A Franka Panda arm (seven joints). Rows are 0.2 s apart.
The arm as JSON. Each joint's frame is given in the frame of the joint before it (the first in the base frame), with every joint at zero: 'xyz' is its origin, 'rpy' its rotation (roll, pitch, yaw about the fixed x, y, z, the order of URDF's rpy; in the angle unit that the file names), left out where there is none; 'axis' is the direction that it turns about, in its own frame. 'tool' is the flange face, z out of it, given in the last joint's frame.
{
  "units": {
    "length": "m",
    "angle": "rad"
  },
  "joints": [
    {
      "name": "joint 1",
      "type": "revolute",
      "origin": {
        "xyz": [
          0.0,
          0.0,
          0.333
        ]
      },
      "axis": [
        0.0,
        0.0,
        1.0
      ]
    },
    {
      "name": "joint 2",
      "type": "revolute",
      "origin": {
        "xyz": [
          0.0,
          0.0,
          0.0
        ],
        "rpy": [
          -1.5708,
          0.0,
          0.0
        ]
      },
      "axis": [
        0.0,
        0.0,
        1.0
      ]
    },
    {
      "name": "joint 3",
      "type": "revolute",
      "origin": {
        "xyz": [
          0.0,
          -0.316,
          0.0
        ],
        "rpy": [
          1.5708,
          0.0,
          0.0
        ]
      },
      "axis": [
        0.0,
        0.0,
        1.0
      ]
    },
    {
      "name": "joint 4",
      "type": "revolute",
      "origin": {
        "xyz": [
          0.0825,
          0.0,
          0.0
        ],
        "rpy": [
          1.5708,
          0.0,
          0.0
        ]
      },
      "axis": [
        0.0,
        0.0,
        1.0
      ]
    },
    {
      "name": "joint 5",
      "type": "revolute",
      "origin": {
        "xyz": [
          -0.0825,
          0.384,
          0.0
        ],
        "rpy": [
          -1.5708,
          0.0,
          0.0
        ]
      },
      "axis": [
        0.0,
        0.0,
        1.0
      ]
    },
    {
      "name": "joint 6",
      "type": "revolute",
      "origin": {
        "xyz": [
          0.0,
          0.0,
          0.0
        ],
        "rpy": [
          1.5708,
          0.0,
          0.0
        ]
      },
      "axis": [
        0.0,
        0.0,
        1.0
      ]
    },
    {
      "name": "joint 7",
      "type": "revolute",
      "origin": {
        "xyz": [
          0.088,
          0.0,
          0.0
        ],
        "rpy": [
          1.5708,
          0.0,
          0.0
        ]
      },
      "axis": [
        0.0,
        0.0,
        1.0
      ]
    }
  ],
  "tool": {
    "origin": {
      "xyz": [
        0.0,
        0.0,
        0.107
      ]
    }
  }
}
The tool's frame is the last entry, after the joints.
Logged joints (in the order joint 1, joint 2, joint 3, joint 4, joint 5, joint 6, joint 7), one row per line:
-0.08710, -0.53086, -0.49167, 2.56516, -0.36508, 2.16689, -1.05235
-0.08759, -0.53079, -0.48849, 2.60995, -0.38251, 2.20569, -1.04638
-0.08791, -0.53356, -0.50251, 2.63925, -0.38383, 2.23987, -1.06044
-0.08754, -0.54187, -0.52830, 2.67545, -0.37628, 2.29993, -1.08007
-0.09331, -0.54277, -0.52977, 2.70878, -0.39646, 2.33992, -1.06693
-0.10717, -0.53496, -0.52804, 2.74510, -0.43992, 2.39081, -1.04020
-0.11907, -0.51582, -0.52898, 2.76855, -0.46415, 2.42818, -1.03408
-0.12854, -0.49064, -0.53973, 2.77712, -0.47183, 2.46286, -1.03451
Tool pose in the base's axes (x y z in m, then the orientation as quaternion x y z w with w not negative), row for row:
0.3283, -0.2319, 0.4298, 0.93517, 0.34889, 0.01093, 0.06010
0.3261, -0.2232, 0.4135, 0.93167, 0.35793, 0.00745, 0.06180
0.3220, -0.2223, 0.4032, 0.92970, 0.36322, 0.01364, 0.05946
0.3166, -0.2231, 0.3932, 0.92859, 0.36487, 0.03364, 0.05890
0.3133, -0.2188, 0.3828, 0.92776, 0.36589, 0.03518, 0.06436
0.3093, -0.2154, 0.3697, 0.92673, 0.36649, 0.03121, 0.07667
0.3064, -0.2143, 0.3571, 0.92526, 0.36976, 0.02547, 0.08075
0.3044, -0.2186, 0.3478, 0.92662, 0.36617, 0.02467, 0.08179
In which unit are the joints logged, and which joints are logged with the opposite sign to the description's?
The joints are logged in radians. Opposite sign: joint 4.
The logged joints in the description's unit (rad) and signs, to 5 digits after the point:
-0.08710, -0.53086, -0.49167, -2.56516, -0.36508, 2.16689, -1.05235
-0.08759, -0.53079, -0.48849, -2.60995, -0.38251, 2.20569, -1.04638
-0.08791, -0.53356, -0.50251, -2.63925, -0.38383, 2.23987, -1.06044
-0.08754, -0.54187, -0.52830, -2.67545, -0.37628, 2.29993, -1.08007
-0.09331, -0.54277, -0.52977, -2.70878, -0.39646, 2.33992, -1.06693
-0.10717, -0.53496, -0.52804, -2.74510, -0.43992, 2.39081, -1.04020
-0.11907, -0.51582, -0.52898, -2.76855, -0.46415, 2.42818, -1.03408
-0.12854, -0.49064, -0.53973, -2.77712, -0.47183, 2.46286, -1.03451

